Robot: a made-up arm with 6 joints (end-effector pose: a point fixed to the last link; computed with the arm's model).
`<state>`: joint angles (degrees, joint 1 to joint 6).
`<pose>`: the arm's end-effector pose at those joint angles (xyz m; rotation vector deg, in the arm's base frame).
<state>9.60 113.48 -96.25 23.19 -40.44 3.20</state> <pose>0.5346 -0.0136 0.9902 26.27 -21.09 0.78</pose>
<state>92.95 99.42 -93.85 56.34 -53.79 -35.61</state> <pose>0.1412 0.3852 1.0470 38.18 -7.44 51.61</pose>
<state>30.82 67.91 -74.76 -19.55 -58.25 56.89</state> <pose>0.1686 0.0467 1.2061 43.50 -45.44 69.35</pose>
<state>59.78 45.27 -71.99 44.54 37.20 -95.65</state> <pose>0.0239 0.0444 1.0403 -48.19 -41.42 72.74</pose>
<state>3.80 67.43 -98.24 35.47 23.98 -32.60</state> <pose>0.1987 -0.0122 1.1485 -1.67 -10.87 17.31</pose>
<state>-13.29 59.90 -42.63 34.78 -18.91 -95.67</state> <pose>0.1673 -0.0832 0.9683 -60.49 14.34 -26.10</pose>
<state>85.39 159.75 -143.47 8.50 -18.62 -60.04</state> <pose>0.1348 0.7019 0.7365 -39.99 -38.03 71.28</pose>
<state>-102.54 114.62 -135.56 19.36 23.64 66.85</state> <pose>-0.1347 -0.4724 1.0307 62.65 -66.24 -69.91</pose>
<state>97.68 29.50 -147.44 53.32 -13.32 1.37</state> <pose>0.1655 -0.4292 1.1276 -134.50 60.64 -92.45</pose>
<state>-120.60 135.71 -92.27 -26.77 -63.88 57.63</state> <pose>-0.3050 -0.5217 0.8366 13.40 -39.38 -83.32</pose>
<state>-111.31 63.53 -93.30 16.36 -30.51 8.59</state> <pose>-0.0883 -0.0366 1.2223 -40.56 -61.32 -91.40</pose>
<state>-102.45 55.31 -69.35 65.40 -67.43 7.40</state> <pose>-0.1327 -0.0075 1.0584 -15.88 -120.35 -89.09</pose>
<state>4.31 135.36 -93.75 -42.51 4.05 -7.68</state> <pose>0.6325 0.0077 0.7488 -51.51 41.01 16.61</pose>
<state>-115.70 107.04 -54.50 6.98 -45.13 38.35</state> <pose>-0.2409 -0.3430 0.8556 33.10 -40.54 -112.89</pose>
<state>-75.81 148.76 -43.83 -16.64 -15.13 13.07</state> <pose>0.0668 -0.3901 0.4953 58.60 74.38 -53.07</pose>
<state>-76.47 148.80 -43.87 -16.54 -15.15 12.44</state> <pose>0.0624 -0.3907 0.4951 58.62 74.32 -53.24</pose>
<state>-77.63 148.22 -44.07 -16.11 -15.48 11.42</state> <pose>0.0551 -0.3943 0.4992 58.21 73.25 -54.22</pose>
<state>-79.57 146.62 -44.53 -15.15 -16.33 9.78</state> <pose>0.0430 -0.4023 0.5105 57.02 70.57 -56.53</pose>
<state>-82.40 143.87 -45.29 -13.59 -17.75 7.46</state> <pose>0.0242 -0.4142 0.5308 54.78 66.22 -60.45</pose>
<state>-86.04 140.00 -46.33 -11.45 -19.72 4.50</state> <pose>-0.0020 -0.4275 0.5609 51.25 60.45 -66.00</pose>
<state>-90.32 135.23 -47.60 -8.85 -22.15 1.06</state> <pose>-0.0353 -0.4382 0.6005 46.37 53.80 -72.99</pose>
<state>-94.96 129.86 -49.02 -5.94 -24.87 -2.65</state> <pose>-0.0736 -0.4422 0.6476 40.24 46.87 -80.98</pose>
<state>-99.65 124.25 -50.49 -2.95 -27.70 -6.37</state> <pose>-0.1128 -0.4371 0.6991 33.19 40.23 -89.38</pose>
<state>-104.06 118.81 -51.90 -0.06 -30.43 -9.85</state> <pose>-0.1485 -0.4228 0.7501 25.81 34.30 -97.52</pose>
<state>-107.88 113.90 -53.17 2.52 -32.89 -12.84</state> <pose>-0.1770 -0.4026 0.7965 18.72 29.29 -104.76</pose>
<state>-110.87 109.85 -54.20 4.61 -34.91 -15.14</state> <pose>-0.1968 -0.3813 0.8344 12.62 25.31 -110.55</pose>
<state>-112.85 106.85 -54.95 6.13 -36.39 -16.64</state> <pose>-0.2080 -0.3636 0.8620 8.02 22.34 -114.57</pose>
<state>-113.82 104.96 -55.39 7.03 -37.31 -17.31</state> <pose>-0.2125 -0.3524 0.8789 5.18 20.28 -116.78</pose>
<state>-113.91 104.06 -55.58 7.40 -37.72 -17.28</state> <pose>-0.2122 -0.3484 0.8867 3.97 19.01 -117.43</pose>
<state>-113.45 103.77 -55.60 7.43 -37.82 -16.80</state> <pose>-0.2091 -0.3491 0.8889 3.80 18.21 -117.12</pose>
